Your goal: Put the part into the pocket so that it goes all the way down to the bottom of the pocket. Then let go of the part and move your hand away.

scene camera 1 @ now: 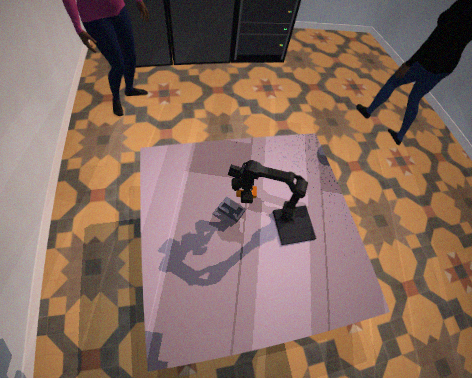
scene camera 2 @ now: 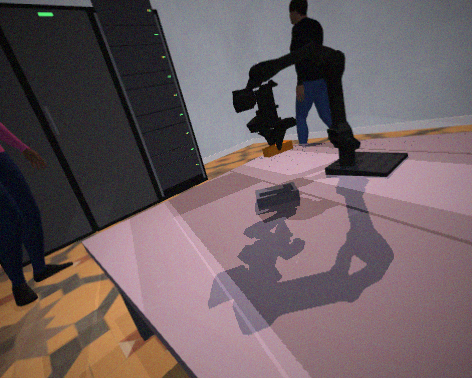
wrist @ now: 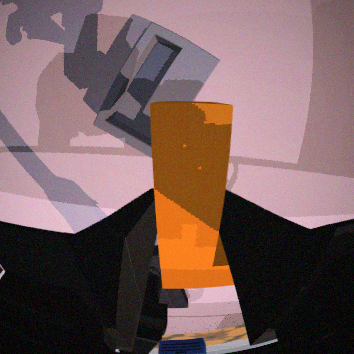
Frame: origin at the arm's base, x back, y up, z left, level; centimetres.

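Seen in the pictures: gripper, fingertip midpoint: (scene camera 1: 245, 194) (scene camera 2: 276, 149) (wrist: 186, 195); arm's base, origin of the base link: (scene camera 1: 286, 217) (scene camera 2: 347, 163) (wrist: 147, 277).
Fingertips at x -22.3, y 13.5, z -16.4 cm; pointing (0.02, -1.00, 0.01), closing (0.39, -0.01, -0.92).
Pixels of each thing's top centre, then the offset from my fingertips to it. Level surfaces: height alone.
- orange part, middle of its top: (wrist: 219, 227) (scene camera 2: 274, 144) (scene camera 1: 246, 190) dx +1.2, dy +1.9, dz -1.1 cm
- grey block with the pocket, middle of its top: (wrist: 152, 89) (scene camera 2: 275, 190) (scene camera 1: 232, 207) dx -6.9, dy -12.2, dz +0.5 cm
- pink table top, its level: dy -15.9 cm
The orange part (scene camera 1: 254, 191) (scene camera 2: 278, 149) (wrist: 192, 175) is a rectangular block held between the fingers of my gripper (scene camera 1: 247, 194) (scene camera 2: 278, 146) (wrist: 186, 195). My gripper is shut on it and holds it in the air, above the table. The grey block with the pocket (scene camera 1: 229, 210) (scene camera 2: 277, 199) (wrist: 197, 60) lies on the table, apart from the part. In the wrist view it is beyond the part, up and to the left, turned at an angle to it. The part hides the block's near right corner there. The pocket is a long rectangular recess, partly in shadow.
The pink table top (scene camera 1: 280, 320) (scene camera 2: 165, 280) carries the arm's black base plate (scene camera 1: 295, 227) (scene camera 2: 367, 164), to the right of the pocket block in both scene views. The arm's shadow falls across the table. Two people and dark cabinets (scene camera 1: 202, 30) (scene camera 2: 65, 110) stand beyond the table.
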